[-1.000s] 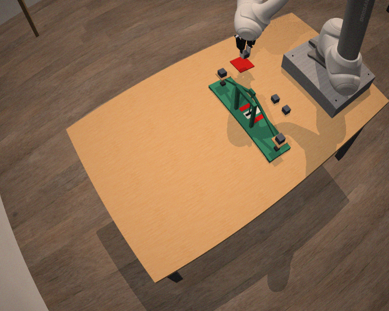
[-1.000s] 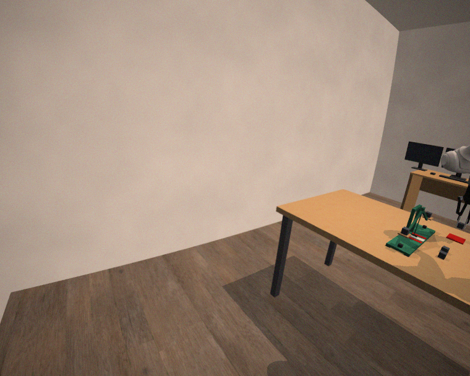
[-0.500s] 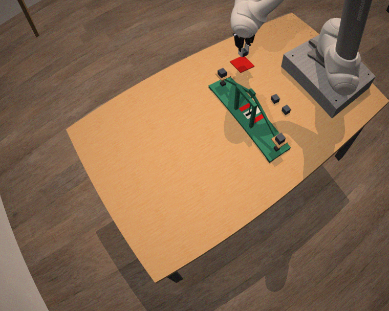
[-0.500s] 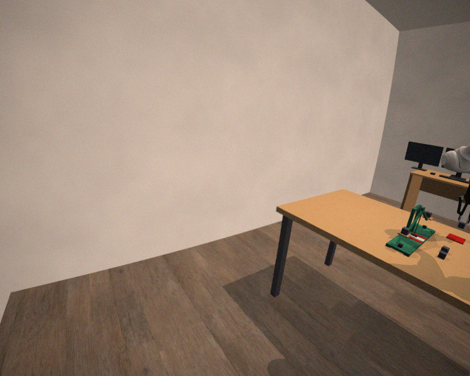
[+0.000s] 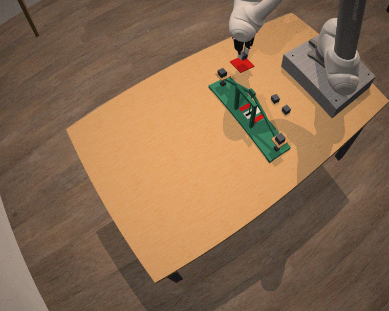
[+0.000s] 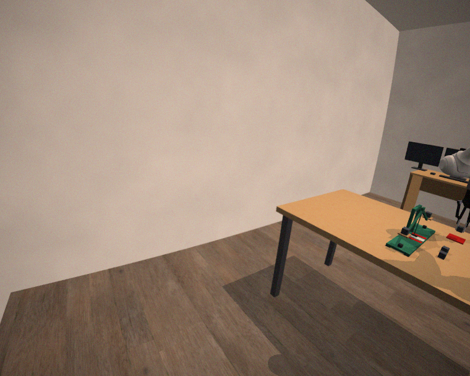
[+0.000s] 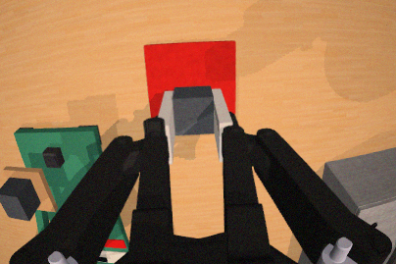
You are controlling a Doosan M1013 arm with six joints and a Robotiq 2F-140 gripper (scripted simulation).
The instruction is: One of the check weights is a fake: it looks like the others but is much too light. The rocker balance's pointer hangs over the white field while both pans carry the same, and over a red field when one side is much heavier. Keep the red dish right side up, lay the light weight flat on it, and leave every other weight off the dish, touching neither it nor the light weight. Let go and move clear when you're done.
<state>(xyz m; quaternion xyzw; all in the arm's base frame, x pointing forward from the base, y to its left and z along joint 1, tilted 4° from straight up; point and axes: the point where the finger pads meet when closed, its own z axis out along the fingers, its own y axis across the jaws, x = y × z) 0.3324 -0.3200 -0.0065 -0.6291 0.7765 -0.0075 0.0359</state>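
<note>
Right now my hand is 90 mm above the red dish. Round my hand: green rocker balance (220 mm ahead, 230 mm to the left).
</note>
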